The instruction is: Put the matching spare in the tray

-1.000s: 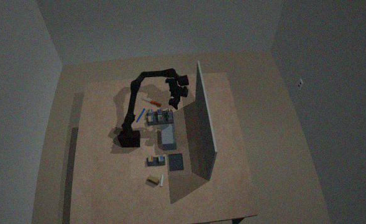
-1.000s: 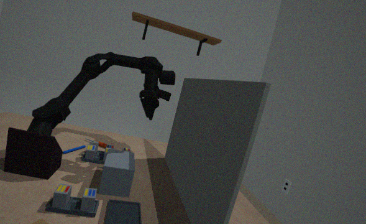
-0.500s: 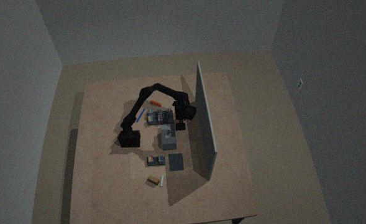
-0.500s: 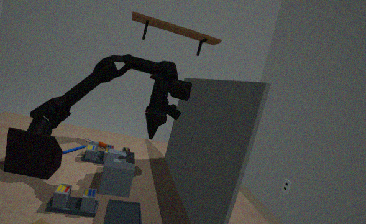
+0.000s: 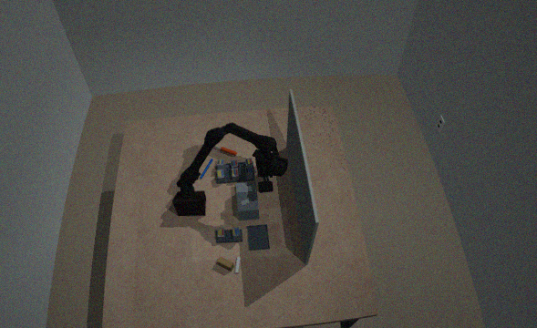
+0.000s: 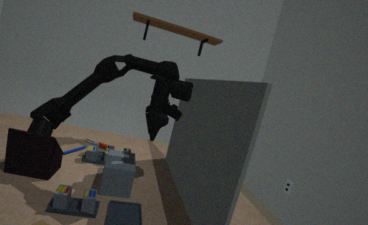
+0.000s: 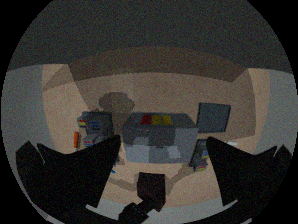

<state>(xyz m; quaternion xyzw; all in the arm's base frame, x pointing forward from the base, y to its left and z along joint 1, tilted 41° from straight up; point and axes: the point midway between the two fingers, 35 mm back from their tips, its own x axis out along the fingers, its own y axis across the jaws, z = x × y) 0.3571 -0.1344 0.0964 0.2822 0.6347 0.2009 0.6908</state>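
The grey spare is 240 mm behind my gripper tip, 140 mm to the right of it and 160 mm below it. From my gripper tip the other things lie so: tray (60 mm behind, 180 mm to the right, 200 mm below); then mounted unit (80 mm behind, 20 mm to the left, 150 mm below); then tall grey panel (160 mm ahead, 10 mm to the right, 20 mm above).
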